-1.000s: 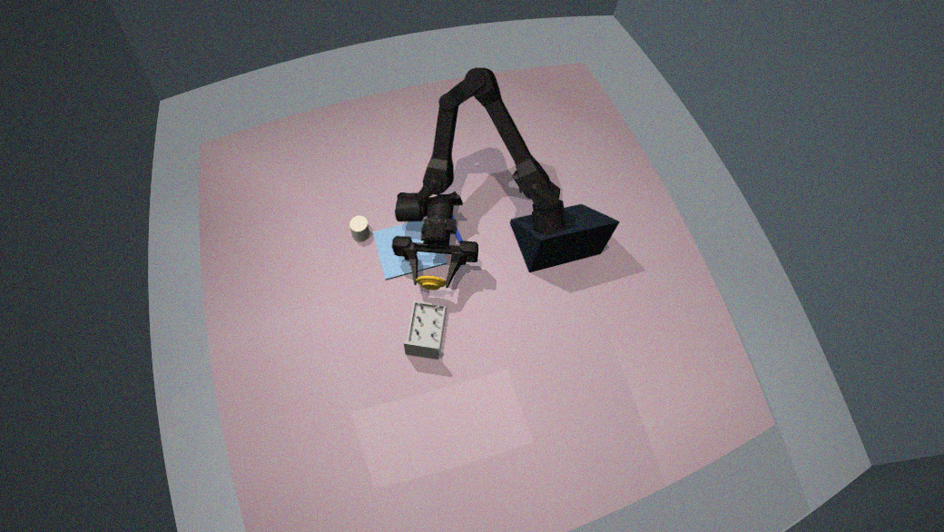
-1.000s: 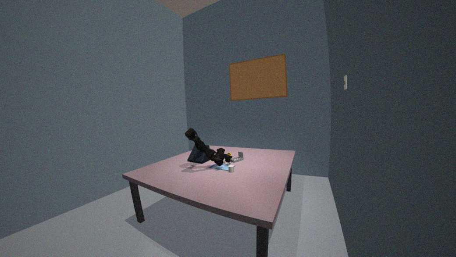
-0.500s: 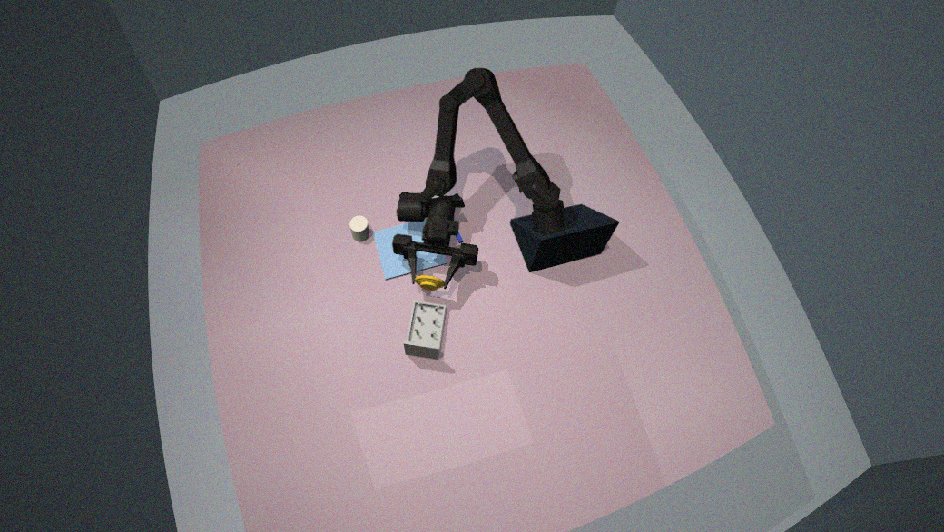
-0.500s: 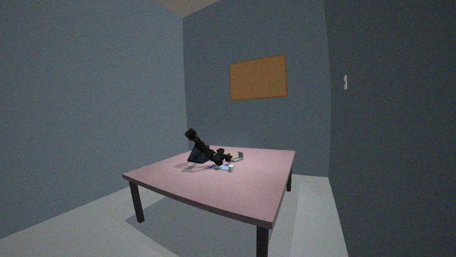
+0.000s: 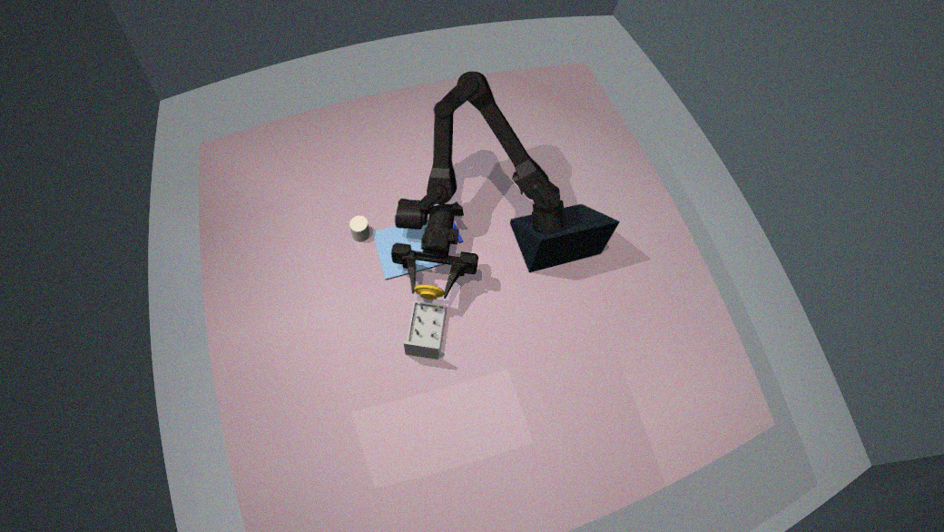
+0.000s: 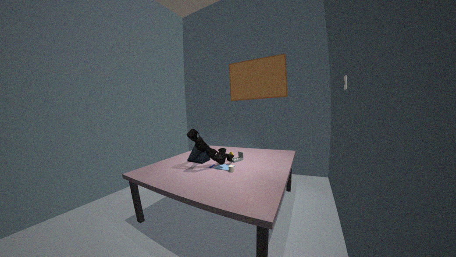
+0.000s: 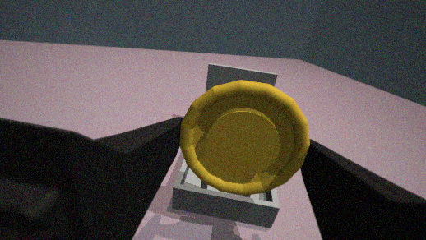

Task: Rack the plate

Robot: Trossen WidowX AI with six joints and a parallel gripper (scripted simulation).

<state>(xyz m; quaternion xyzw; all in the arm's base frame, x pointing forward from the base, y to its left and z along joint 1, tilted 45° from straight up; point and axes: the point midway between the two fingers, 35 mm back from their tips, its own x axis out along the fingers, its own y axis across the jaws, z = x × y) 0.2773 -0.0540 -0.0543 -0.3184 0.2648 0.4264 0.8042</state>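
Right now my gripper tip is 50 mm to the right of the grey dish rack, 50 mm above it and 30 mm short of it. Round my gripper tip: light blue sheet 160 mm to the right, 70 mm below, 10 mm behind; then yellow plate 10 mm to the right; then blue spoon 180 mm to the right, 130 mm behind, 70 mm below.
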